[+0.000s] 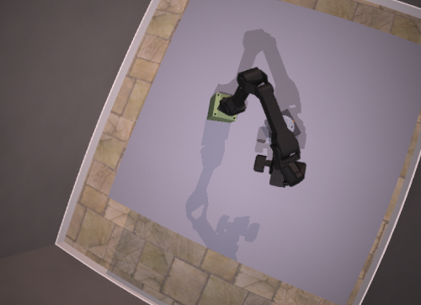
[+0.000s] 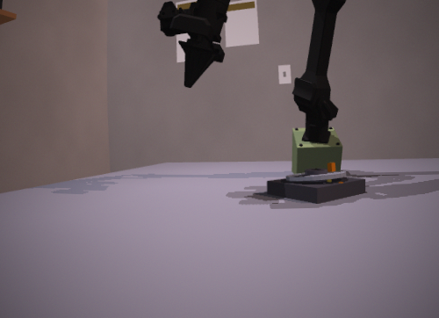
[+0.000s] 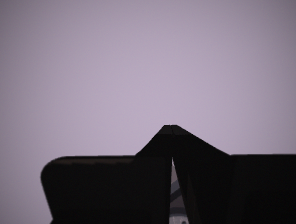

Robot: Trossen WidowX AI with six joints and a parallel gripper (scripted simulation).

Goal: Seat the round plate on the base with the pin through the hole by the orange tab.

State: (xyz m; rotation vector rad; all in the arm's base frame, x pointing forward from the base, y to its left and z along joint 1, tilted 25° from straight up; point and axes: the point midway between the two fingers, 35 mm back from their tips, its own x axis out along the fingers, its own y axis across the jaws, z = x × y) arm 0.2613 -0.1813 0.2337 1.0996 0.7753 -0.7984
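My gripper is now 220 mm to the right of the yellowish pin, 210 mm above it and 60 mm past it. Round my hand: dark square base: 210 mm below, 190 mm to the left, 80 mm behind; then round plate: 190 mm to the left, 190 mm below, 80 mm behind; then grey central hub: 190 mm to the left, 190 mm below, 80 mm behind.
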